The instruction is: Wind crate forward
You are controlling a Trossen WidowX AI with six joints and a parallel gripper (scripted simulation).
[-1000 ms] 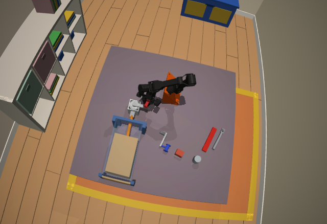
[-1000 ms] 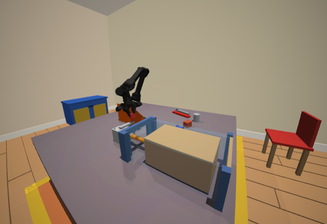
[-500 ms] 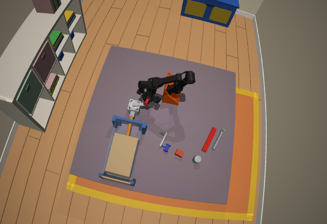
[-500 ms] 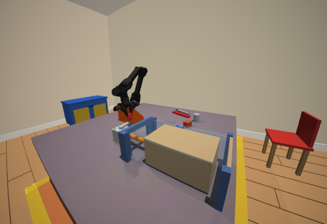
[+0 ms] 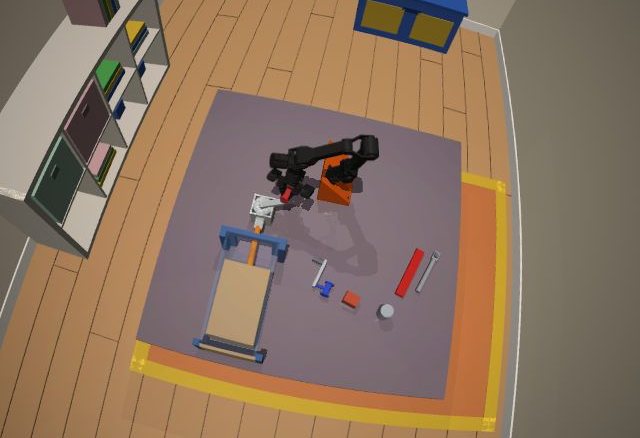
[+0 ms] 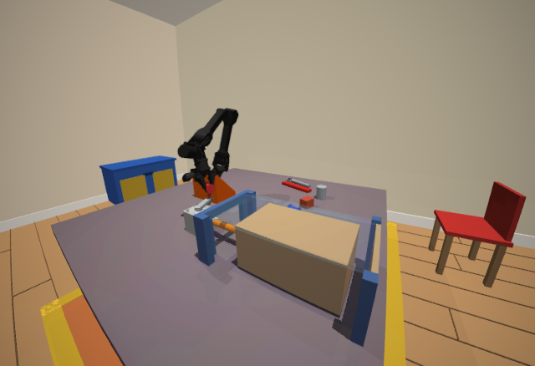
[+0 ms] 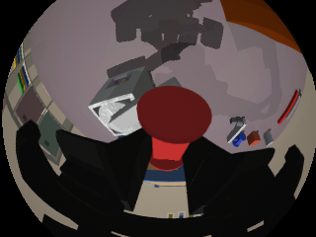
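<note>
My gripper tip is 10 mm short of the winch handle, 30 mm to the left of it and 30 mm above it. Also, from my gripper tip: blue frame (200 mm ahead, 70 mm to the right, 30 mm below); then grey winch (20 mm ahead, 90 mm to the right, 100 mm below); then red grip (10 mm behind).
</note>
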